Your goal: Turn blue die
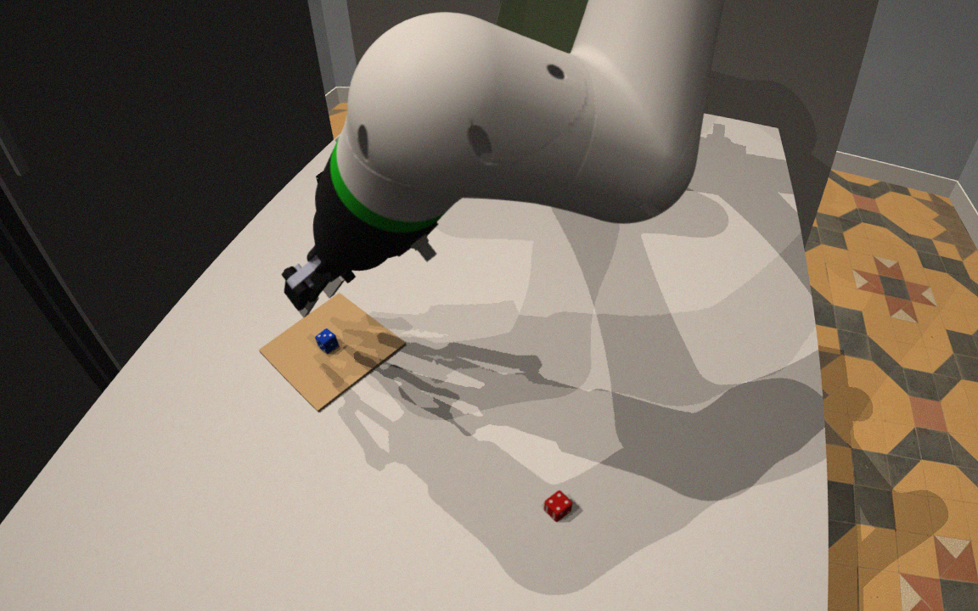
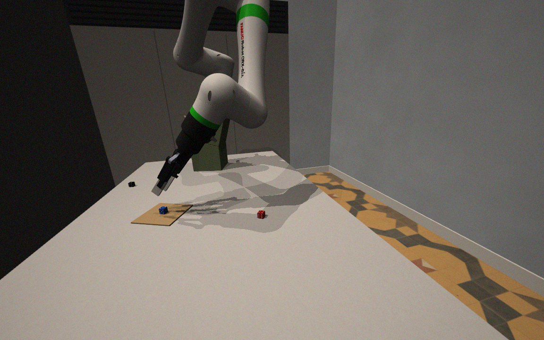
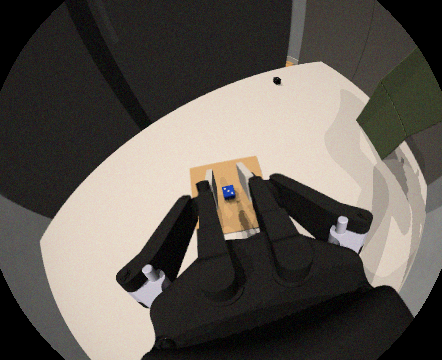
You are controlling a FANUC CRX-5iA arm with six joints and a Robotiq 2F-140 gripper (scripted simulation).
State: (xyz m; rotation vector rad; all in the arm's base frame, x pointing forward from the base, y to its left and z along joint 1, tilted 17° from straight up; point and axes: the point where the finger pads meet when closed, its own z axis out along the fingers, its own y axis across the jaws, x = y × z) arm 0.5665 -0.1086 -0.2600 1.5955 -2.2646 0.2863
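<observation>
Now: the blue die 100 mm below my hand, 20 mm to the right of it and 10 mm behind it. Round my hand: mat: 110 mm below, 20 mm to the right, 10 mm behind; red die: 310 mm to the left, 110 mm ahead, 100 mm below; black die: 350 mm behind, 250 mm to the right, 100 mm below.
</observation>
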